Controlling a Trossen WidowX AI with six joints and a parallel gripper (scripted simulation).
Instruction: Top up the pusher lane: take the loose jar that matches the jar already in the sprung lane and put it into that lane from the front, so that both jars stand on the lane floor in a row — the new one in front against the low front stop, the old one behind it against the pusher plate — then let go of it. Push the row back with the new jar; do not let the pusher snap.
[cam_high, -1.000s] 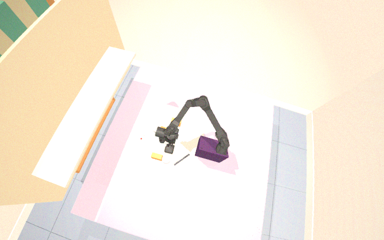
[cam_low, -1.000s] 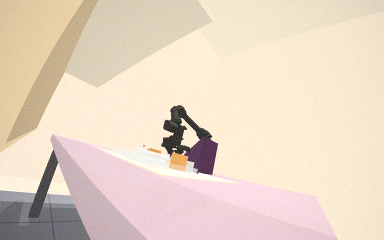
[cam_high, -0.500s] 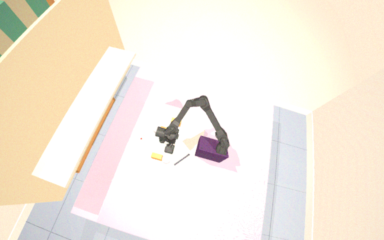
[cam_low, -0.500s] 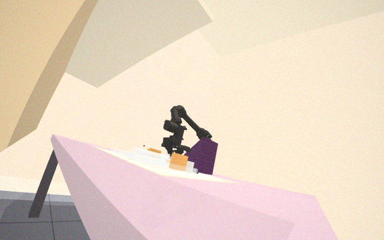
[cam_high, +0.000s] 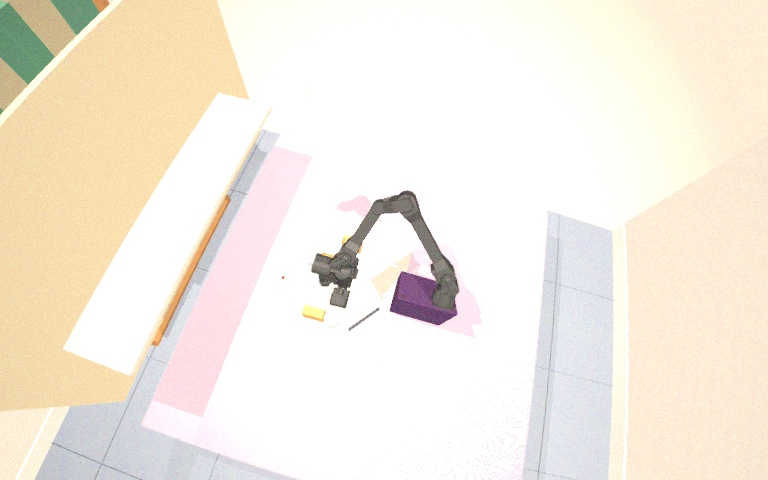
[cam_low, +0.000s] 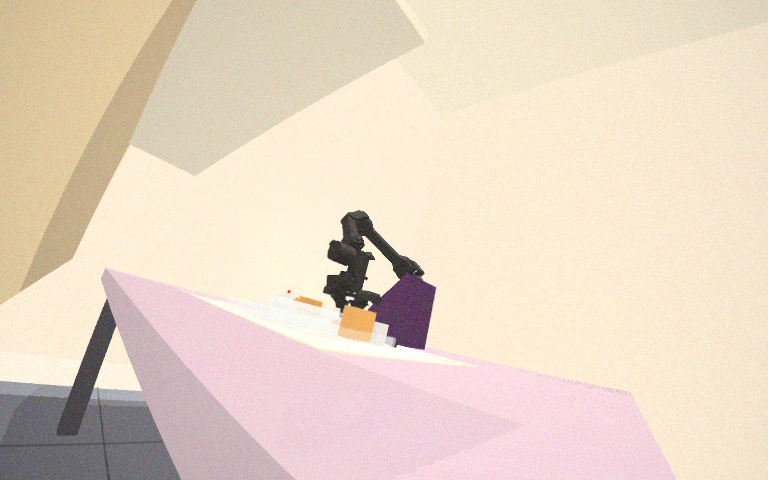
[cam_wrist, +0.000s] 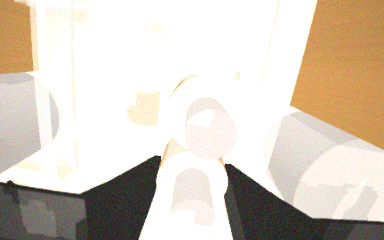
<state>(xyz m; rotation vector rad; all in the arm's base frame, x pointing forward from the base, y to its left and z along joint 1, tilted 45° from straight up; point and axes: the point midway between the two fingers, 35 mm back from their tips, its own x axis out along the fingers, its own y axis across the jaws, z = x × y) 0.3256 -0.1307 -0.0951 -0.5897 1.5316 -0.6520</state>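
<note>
Now: gripper tip 100 mm to the right of the thin dark rod, 100 mm past it and 20 mm above it. The rest, counted from my gripper tip: small red dot 220 mm ahead, 40 mm above, 30 mm to the left.
</note>
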